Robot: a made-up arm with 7 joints. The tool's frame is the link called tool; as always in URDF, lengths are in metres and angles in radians. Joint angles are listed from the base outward. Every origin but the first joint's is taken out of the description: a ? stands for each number. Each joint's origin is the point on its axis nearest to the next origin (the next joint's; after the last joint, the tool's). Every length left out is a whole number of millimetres.
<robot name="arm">
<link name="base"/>
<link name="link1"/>
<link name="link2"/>
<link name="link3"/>
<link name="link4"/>
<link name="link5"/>
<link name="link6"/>
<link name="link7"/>
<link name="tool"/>
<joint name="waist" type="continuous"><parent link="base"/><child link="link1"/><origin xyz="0.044 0 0.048"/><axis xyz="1 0 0"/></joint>
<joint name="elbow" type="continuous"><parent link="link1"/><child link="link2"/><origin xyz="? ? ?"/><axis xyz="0 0 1"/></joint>
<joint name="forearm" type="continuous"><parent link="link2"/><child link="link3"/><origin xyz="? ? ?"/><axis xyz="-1 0 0"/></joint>
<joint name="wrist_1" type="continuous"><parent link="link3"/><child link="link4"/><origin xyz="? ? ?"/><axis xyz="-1 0 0"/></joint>
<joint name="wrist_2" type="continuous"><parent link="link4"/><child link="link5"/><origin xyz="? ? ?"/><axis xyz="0 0 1"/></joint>
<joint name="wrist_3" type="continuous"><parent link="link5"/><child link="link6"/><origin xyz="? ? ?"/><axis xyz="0 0 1"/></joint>
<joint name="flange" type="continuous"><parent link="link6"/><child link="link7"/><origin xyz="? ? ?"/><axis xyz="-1 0 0"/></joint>
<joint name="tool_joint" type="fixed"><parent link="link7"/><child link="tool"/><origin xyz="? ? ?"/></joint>
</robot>
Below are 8 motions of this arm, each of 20 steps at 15 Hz.
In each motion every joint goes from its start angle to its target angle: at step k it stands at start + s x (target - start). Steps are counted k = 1, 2, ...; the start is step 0. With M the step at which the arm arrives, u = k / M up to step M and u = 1 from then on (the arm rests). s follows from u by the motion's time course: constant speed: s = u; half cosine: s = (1 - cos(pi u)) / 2; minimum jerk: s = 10 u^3 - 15 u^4 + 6 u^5.
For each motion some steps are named. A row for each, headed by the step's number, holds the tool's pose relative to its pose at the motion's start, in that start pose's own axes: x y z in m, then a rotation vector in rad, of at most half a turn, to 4 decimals.
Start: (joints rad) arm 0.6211 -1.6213 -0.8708 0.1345 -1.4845 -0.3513 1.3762
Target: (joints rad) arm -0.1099 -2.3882 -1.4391 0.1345 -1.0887 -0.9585 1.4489
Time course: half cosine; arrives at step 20
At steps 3, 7, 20:
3: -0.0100 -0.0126 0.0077 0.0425 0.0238 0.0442
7: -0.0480 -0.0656 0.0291 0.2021 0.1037 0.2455
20: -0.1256 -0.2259 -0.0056 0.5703 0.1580 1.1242

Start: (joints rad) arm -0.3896 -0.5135 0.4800 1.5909 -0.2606 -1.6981 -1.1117
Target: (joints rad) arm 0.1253 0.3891 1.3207 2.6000 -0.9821 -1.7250 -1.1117
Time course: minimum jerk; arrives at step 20
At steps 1, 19, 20:
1: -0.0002 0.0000 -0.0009 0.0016 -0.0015 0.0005
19: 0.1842 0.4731 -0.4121 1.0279 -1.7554 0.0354
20: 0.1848 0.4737 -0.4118 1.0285 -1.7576 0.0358

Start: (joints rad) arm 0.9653 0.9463 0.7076 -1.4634 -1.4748 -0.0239 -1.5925
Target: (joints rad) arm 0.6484 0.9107 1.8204 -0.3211 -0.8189 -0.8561 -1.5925
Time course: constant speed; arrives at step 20
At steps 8, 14, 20:
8: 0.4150 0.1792 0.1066 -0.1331 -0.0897 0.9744
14: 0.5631 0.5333 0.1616 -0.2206 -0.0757 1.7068
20: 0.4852 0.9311 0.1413 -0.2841 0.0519 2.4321

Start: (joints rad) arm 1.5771 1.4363 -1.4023 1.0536 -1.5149 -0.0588 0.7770
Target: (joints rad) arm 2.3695 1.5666 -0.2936 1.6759 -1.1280 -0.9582 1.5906
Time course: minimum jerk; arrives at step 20
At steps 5, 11, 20:
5: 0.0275 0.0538 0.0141 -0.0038 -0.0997 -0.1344
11: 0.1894 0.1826 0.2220 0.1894 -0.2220 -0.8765
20: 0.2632 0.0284 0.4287 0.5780 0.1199 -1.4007

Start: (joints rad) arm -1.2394 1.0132 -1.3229 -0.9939 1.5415 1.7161 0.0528
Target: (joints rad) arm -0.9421 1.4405 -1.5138 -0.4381 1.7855 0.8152 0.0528
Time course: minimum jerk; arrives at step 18
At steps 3, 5, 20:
3: -0.0057 0.0042 0.0034 0.0056 -0.0165 -0.0278
5: -0.0215 0.0166 0.0121 0.0242 -0.0627 -0.1041
20: -0.1479 0.1436 0.0465 0.3640 -0.4189 -0.6499

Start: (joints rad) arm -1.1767 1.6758 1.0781 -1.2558 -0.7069 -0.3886 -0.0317
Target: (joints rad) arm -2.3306 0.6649 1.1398 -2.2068 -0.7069 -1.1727 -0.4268
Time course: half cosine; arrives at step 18
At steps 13, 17, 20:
13: -0.4428 0.0275 0.4254 -0.1401 0.0855 -1.8011
17: -0.4512 0.1234 0.4908 -0.1643 -0.1405 -2.1135
20: -0.4509 0.1278 0.4931 -0.1648 -0.1523 -2.1260

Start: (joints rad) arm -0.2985 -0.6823 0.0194 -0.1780 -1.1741 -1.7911 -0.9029
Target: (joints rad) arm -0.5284 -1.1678 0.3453 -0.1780 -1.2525 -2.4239 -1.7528
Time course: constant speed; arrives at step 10
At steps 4, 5, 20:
4: -0.0966 -0.0319 -0.1525 0.5331 -0.3811 -0.2952
5: -0.1160 -0.0242 -0.2002 0.6568 -0.4918 -0.3577
20: -0.1325 0.0957 -0.4448 1.1749 -1.1490 -0.5879

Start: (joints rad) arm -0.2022 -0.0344 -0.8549 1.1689 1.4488 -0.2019 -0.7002
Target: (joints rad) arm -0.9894 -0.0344 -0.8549 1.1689 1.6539 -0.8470 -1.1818
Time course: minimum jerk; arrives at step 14
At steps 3, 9, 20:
3: -0.0346 -0.0021 0.0187 0.0136 0.0179 -0.0570
9: -0.3420 0.0876 0.2702 0.0542 0.0749 -0.6050
20: -0.4199 0.1684 0.3808 0.0240 0.0477 -0.7815

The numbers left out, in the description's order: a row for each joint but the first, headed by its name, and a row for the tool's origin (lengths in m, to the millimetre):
elbow: 0 -0.078 -0.229
forearm: -0.096 -0.393 0
wrist_1: 0 0.098 0.033
wrist_2: 0 0.088 -0.409
wrist_3: 0.019 0.051 0
flange: -0.015 -0.009 0
tool: 0 -0.066 0.231

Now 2 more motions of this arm.
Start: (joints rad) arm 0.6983 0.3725 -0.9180 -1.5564 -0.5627 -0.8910 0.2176
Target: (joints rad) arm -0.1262 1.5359 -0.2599 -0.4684 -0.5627 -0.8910 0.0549
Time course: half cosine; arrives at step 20
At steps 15, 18, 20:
15: 0.1815 0.0691 -0.0372 -1.0916 -1.4961 -1.0356
18: 0.1656 0.0657 -0.0031 -1.3573 -1.5867 -1.1004
20: 0.1613 0.0660 0.0040 -1.4134 -1.5986 -1.1093

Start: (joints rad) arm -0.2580 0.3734 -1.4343 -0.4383 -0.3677 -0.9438 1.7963
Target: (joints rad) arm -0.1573 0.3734 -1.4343 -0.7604 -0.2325 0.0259 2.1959
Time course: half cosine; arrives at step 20
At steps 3, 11, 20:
3: -0.0208 0.0002 0.0000 -0.0159 -0.0655 0.0067
11: -0.2076 -0.0221 -0.0551 -0.0949 -0.6875 -0.0217
20: -0.3104 -0.0563 -0.1524 -0.0473 -1.1461 -0.1752

